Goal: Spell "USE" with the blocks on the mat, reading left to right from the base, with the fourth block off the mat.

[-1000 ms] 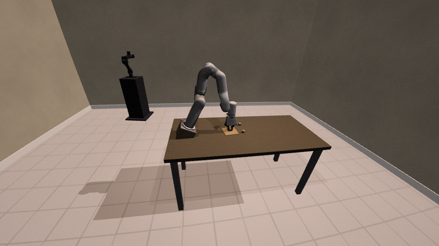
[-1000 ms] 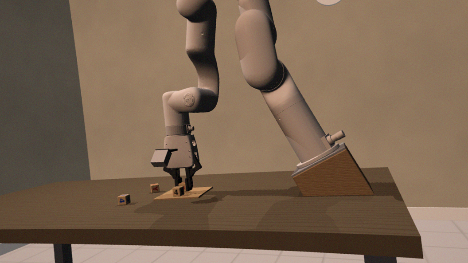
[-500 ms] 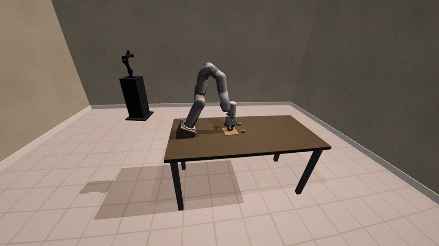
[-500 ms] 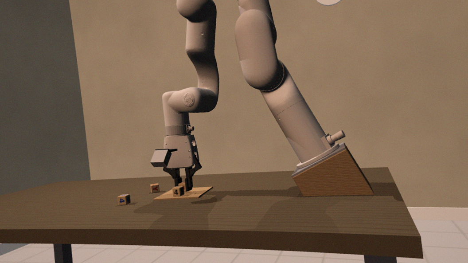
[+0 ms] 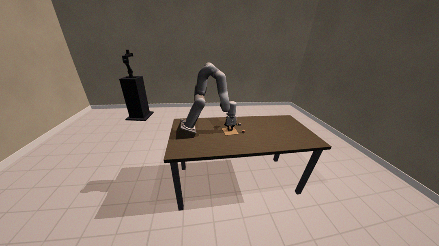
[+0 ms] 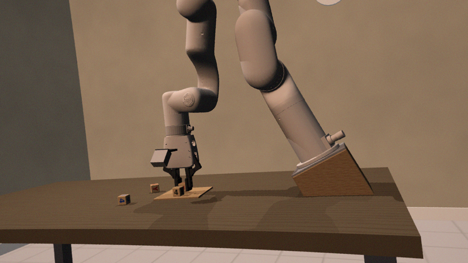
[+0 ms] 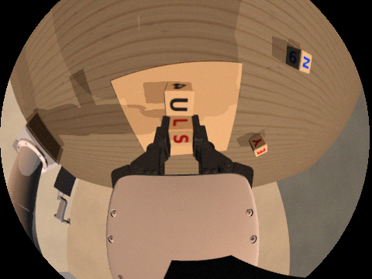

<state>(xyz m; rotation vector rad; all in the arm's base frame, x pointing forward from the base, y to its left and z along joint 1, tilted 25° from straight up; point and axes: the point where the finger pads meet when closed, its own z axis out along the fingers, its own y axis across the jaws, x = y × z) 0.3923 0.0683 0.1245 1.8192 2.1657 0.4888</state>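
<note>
Now: hand 30 mm above the tan mat.
</note>
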